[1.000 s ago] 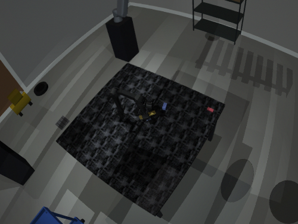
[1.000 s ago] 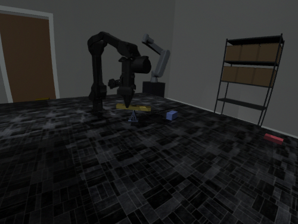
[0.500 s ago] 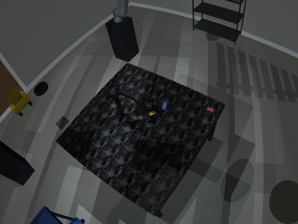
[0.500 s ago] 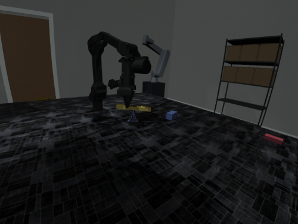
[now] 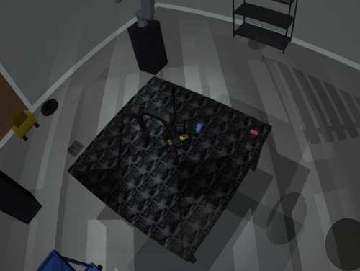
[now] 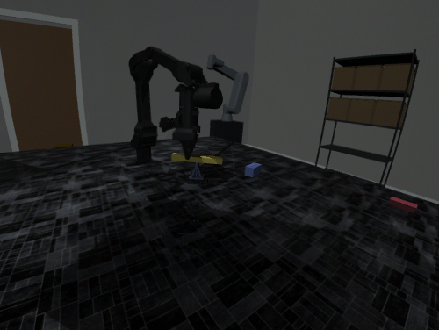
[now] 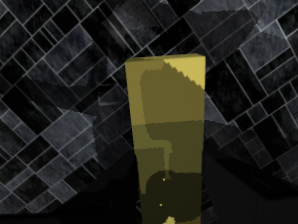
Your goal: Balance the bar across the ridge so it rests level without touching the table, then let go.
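My gripper tip is now 20 mm short of the yellow bar and 20 mm to the right of it. The rest, counted from my gripper tip: red block: 500 mm ahead, 420 mm to the left, 60 mm below; then blue cube: 80 mm ahead, 220 mm to the left, 50 mm below.
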